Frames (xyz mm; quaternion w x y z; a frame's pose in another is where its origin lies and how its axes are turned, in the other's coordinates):
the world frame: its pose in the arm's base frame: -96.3 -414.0 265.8 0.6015 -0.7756 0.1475 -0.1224
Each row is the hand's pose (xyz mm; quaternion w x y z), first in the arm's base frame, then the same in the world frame.
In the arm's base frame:
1: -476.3 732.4 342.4 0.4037 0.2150 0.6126 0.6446
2: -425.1 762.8 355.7 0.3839 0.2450 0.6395 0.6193
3: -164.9 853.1 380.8 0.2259 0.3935 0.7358 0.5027
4: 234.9 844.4 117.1 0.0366 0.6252 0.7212 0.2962
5: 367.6 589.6 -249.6 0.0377 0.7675 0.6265 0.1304
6: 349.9 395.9 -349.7 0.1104 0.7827 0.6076 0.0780
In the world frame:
1: -782.2 -310.3 869.7 0.0875 0.2724 -0.1647 0.9439
2: -746.0 -334.4 912.5 0.0594 0.2755 -0.1223 0.9516
3: -538.6 -401.0 1082.9 0.1223 -0.2477 -0.0675 -0.9587
4: -168.2 -176.1 1286.9 0.3927 -0.2725 -0.2752 -0.8342
5: 46.0 227.8 1197.5 0.4961 -0.3950 -0.3641 -0.6821
6: 101.2 371.4 1042.0 0.4605 -0.4705 -0.3845 -0.6471

